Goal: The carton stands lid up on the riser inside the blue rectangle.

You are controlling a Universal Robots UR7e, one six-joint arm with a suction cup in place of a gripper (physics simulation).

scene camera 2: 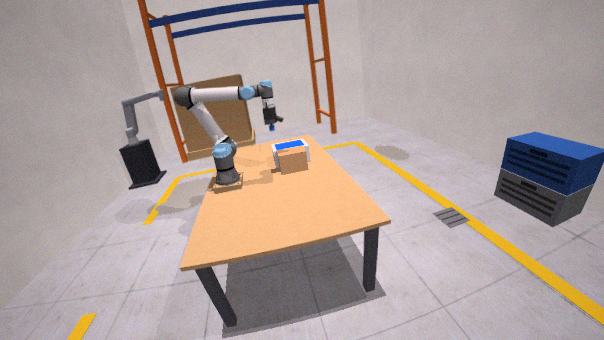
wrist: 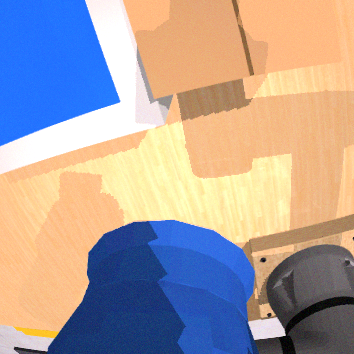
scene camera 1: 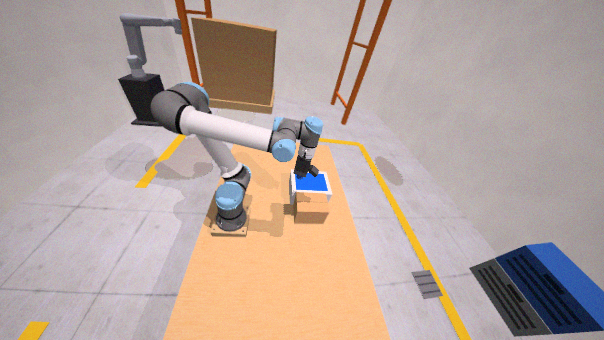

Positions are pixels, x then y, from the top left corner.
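There is a brown carton (scene camera 1: pixel 310 208) here, and my suction cup (wrist: pixel 153 279) hangs 24 cm from the middle of the carton, above it. My suction cup carries nothing.
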